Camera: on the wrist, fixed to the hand. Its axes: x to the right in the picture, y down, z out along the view.
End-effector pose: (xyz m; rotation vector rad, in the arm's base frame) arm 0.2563 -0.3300 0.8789 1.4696 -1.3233 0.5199
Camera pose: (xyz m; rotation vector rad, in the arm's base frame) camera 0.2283 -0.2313 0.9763 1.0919 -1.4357 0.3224
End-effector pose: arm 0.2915 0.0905 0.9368 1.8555 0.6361 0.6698
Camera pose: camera 0.2428 0.1559 1.0524 1.5571 0.3633 0.8002
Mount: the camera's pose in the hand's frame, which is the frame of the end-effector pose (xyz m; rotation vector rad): 0.0292 0.0794 -0.1134 -0.3719 -0.0095 0.1224
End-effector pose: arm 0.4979 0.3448 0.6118 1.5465 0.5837 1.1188
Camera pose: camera 0.3957 0.3997 0.6928 1.2755 0.2568 1.2333
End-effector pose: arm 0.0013 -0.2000 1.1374 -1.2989 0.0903 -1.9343
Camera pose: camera -0.0504 -0.3128 1.0694 -1.5016 0.5342 -1.8624
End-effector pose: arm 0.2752 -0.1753 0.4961 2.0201 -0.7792 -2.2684
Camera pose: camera 0.3510 -0.2947 0.4925 1.7464 -0.4254 -2.1610
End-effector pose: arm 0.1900 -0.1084 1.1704 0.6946 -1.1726 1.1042
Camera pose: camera 0.1572 0.0286 1.1571 0.3440 -1.3965 0.9473
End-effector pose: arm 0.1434 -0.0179 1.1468 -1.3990 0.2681 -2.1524
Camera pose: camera 0.0605 -0.1141 1.0844 -1.5446 0.7626 -2.0650
